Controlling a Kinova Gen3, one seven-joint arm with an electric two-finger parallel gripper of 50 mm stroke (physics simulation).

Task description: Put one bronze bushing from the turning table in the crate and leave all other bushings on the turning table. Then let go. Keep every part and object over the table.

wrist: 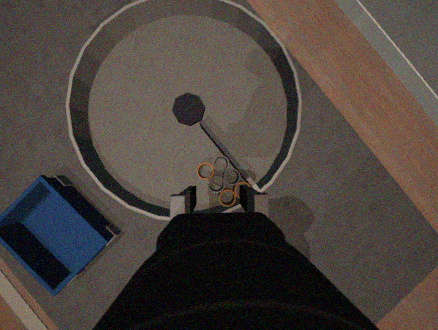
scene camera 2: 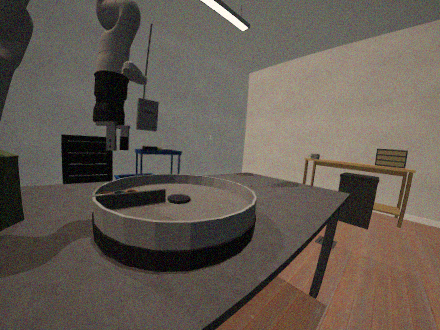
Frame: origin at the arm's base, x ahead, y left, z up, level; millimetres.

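Seen in the pictures: gripper, fingertip midpoint: (wrist: 218, 194) (scene camera 2: 118, 150).
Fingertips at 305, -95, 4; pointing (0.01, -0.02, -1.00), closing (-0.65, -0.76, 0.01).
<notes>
Pixels of each thing's middle, then the offset from my fingertips to it, as dx, dy, dz. "pt": a spot on its surface instead. Level surfaces: height alone.
- divider at a spot on its surface: (wrist: 225, 151) (scene camera 2: 137, 191) pt +36, -53, -96
- second bronze bushing at the middle of its body: (wrist: 226, 196) -30, +0, -120
- blue crate at the middle of its body: (wrist: 58, 230) (scene camera 2: 139, 182) +146, +315, -161
- dark hub at the middle of its body: (wrist: 188, 109) (scene camera 2: 179, 198) +148, -58, -129
- grey work table at its surface level: dz -186
Several ring-shaped bushings lie grouped beside the divider (scene camera 2: 140, 199) (wrist: 225, 151) inside the round, walled turning table (scene camera 2: 175, 235) (wrist: 68, 105). In the wrist view, one bronze bushing (wrist: 197, 171) is at the group's left, a second bronze bushing (wrist: 227, 205) is lower, and a third bronze bushing (wrist: 242, 183) is partly hidden by the right finger. Grey rings (wrist: 220, 157) lie among them. My gripper (scene camera 2: 118, 145) (wrist: 218, 194) is open and empty, high above the turning table's rim area. The blue crate (wrist: 26, 199) stands at the lower left in the wrist view, apart from the turning table.
A dark hub (scene camera 2: 179, 199) (wrist: 188, 109) sits at the turning table's centre. The turning table's raised wall surrounds the bushings. The grey work table (scene camera 2: 295, 200) (wrist: 345, 170) has its edge at the right in both views. A green block (scene camera 2: 10, 190) shows at the left in scene camera 2.
</notes>
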